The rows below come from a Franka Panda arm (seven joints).
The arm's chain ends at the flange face. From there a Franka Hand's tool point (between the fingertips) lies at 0.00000 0.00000 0.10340 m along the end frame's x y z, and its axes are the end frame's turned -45 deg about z.
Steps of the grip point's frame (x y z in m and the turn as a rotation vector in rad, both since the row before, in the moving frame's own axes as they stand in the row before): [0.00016 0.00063 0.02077 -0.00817 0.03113 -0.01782]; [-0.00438 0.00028 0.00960 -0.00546 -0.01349 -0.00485]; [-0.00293 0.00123 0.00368 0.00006 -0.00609 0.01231]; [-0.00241 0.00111 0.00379 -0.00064 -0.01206 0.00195]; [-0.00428 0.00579 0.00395 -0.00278 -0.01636 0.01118]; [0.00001 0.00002 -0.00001 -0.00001 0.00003 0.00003]
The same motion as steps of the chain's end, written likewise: [-0.00230 0.00204 0.02082 0.01624 0.02779 -0.01782]; [-0.00232 0.00191 0.00961 -0.01340 -0.00568 -0.00485]; [-0.00075 0.00250 0.00368 -0.00426 -0.00435 0.01231]; [-0.00008 0.00156 0.00380 -0.00898 -0.00808 0.00195]; [0.00207 0.00573 0.00396 -0.01353 -0.00960 0.01118]; [0.00002 0.00001 -0.00001 0.00001 0.00003 0.00003]
